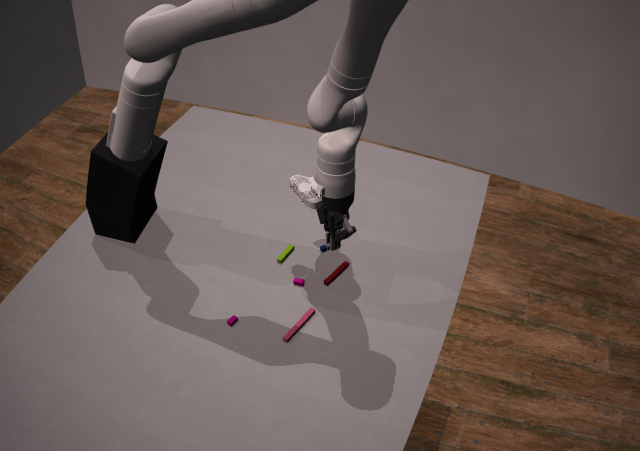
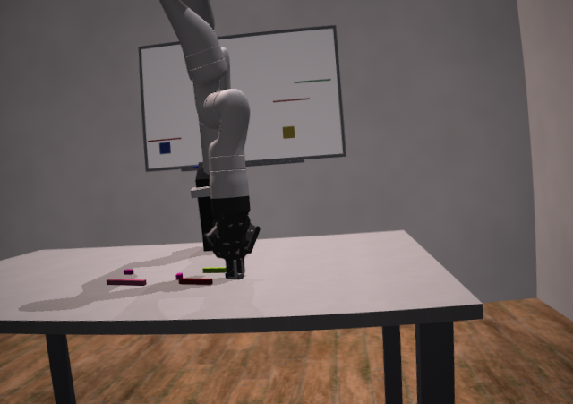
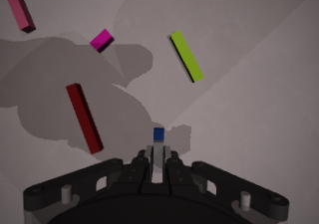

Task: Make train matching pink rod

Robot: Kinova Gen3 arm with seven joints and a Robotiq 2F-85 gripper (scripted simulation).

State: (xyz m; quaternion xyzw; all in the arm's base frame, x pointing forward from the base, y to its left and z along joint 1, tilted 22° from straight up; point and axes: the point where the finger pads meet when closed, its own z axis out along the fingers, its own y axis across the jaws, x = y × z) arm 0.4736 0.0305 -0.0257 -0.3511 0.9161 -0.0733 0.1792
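The grey rod lies 10 mm below my hand. From my hand the other things lie so: lime rod (90 mm behind, 50 mm to the right, 20 mm below); blue rod (20 mm behind, 20 mm to the right, 20 mm below); red rod (20 mm ahead, 80 mm to the right, 20 mm below).
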